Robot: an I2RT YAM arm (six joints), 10 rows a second.
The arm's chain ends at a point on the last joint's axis. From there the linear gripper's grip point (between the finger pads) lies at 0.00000 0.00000 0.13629 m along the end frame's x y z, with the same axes.
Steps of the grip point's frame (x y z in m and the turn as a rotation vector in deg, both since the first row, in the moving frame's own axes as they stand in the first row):
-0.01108, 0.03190, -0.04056, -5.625, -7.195, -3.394
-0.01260, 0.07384, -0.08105, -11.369, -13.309, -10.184
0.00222, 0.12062, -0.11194, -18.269, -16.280, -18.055
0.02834, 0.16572, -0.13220, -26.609, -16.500, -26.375
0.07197, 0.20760, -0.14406, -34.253, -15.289, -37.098
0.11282, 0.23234, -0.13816, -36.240, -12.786, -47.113
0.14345, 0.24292, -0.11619, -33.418, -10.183, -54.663
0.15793, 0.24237, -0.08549, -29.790, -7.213, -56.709
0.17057, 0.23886, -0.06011, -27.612, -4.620, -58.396
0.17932, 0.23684, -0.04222, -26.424, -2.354, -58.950
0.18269, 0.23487, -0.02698, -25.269, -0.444, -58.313
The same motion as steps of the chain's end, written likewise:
0.00556, 0.01808, -0.03883, -5.625, -7.195, -3.394
0.01602, 0.04457, -0.07476, -11.369, -13.309, -10.184
0.03246, 0.07322, -0.09980, -18.269, -16.280, -18.055
0.05037, 0.09902, -0.11270, -26.609, -16.500, -26.375
0.07885, 0.12619, -0.11686, -34.253, -15.289, -37.098
0.10560, 0.15005, -0.11027, -36.240, -12.786, -47.113
0.12878, 0.16898, -0.09345, -33.418, -10.183, -54.663
0.14017, 0.17791, -0.06796, -29.790, -7.213, -56.709
0.14931, 0.18127, -0.04550, -27.612, -4.620, -58.396
0.15476, 0.18391, -0.02910, -26.424, -2.354, -58.950
0.15597, 0.18587, -0.01503, -25.269, -0.444, -58.313

